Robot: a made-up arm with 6 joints.
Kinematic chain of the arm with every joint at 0, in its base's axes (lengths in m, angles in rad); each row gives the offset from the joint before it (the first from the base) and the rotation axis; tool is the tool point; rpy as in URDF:
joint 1: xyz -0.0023 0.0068 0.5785 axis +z
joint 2: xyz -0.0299 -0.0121 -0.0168 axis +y
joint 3: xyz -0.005 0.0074 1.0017 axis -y
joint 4: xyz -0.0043 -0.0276 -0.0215 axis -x
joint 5: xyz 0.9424 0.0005 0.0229 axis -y
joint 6: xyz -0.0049 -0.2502 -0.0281 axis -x
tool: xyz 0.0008 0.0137 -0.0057 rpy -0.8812 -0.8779 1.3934
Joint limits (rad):
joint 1: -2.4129..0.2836
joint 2: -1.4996..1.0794
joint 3: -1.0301..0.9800
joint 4: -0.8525..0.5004
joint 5: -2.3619..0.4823
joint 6: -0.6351..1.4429
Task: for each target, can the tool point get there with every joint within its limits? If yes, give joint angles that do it. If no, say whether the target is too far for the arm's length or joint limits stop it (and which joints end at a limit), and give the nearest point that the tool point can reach.
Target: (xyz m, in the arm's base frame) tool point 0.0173 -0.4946 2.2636
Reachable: yes | joints -0.9606 -0.1103 0.7305 0.3047 -0.7784 1.1319
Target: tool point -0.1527 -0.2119 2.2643
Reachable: yes | joints -0.4486 -0.4557 0.5903 0.2009 -0.7128 -0.1927
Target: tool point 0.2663 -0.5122 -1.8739
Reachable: no: too far | nearest point 0.3556 -0.6847 0.0634 | short by 1.947 m
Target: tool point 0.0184 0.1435 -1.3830
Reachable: no: joint limits stop it (at a limit: joint 1, joint 2, joint 4, joint 5) | nearest point 0.5736 -0.0174 0.1077 | short by 1.599 m
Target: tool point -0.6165 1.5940 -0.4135
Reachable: no: joint limits stop it (at a limit: joint 2, joint 3, joint 4, joint 6) | nearest point -0.6695 1.7309 1.0705 | short by 1.491 m
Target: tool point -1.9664 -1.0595 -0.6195
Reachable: no: too far | nearest point -1.2458 -0.7867 0.2810 | short by 1.185 m
